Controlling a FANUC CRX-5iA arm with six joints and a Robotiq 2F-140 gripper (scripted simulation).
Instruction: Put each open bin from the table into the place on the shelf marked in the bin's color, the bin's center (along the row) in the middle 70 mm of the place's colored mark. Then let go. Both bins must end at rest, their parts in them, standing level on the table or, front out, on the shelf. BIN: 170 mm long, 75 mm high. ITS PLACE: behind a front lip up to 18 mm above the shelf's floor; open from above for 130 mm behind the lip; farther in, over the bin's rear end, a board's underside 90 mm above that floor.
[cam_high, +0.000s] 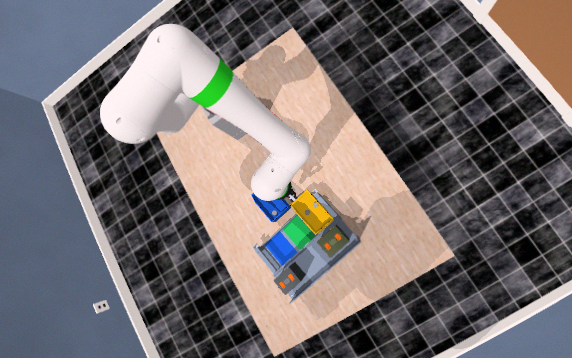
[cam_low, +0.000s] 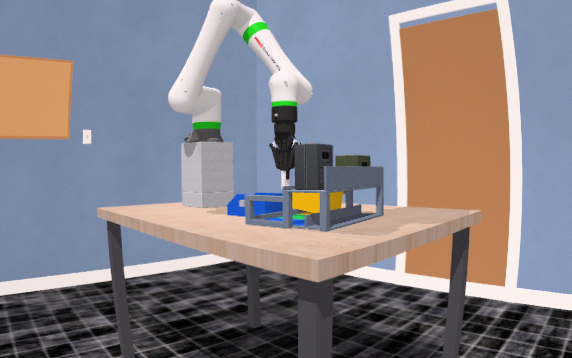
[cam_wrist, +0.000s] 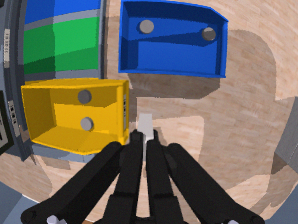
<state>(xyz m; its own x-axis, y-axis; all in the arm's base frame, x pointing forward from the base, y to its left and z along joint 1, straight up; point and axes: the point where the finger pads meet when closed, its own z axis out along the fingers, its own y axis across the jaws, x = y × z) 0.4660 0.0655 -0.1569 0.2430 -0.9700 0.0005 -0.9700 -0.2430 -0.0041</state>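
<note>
Right now my hand is 12 cm short of the yellow bin, 3 cm to the right of it and 6 cm above it. Also, from my hand: dark box (32 cm ahead, 16 cm to the right, 4 cm above); then blue bin (2 cm behind, 12 cm to the right, 8 cm below).
</note>
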